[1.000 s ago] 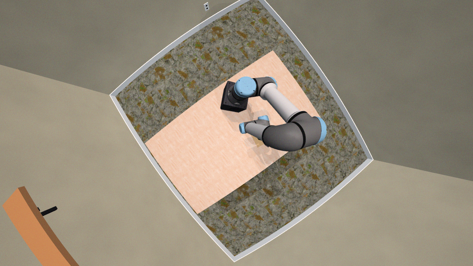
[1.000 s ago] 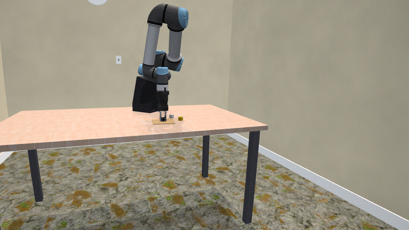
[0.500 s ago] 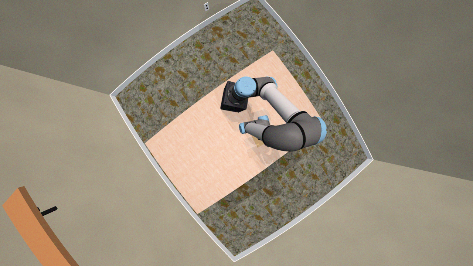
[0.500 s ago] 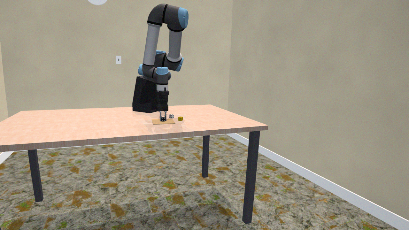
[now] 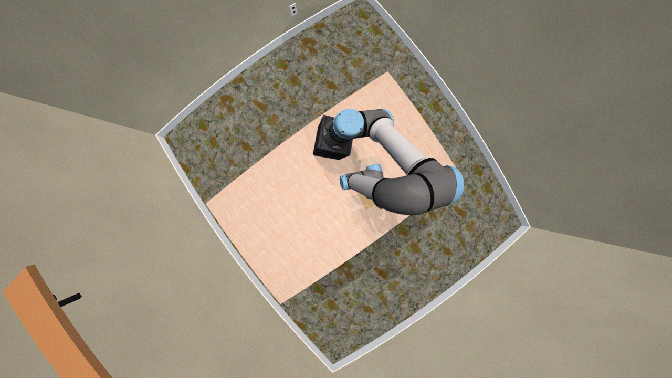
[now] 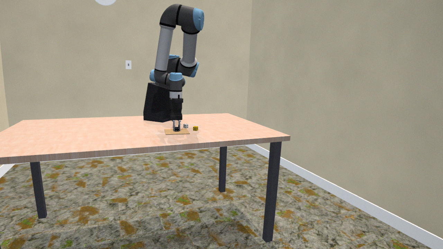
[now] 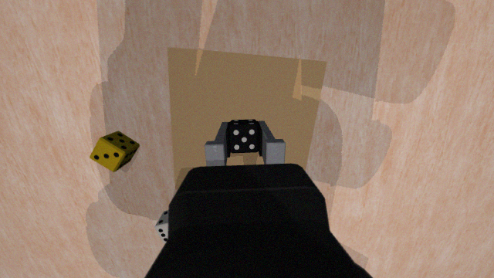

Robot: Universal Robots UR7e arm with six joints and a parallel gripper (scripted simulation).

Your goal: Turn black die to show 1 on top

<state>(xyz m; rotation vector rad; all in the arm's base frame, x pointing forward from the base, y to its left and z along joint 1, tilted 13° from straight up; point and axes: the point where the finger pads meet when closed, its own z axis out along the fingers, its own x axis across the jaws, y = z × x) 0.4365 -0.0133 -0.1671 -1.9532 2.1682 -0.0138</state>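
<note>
The black die lies 10 mm below my hand. From my hand the other things lie so: tan mat (20 mm below); then white die (100 mm behind, 90 mm to the left, 10 mm below); then yellow die (120 mm to the left, 10 mm below).
</note>
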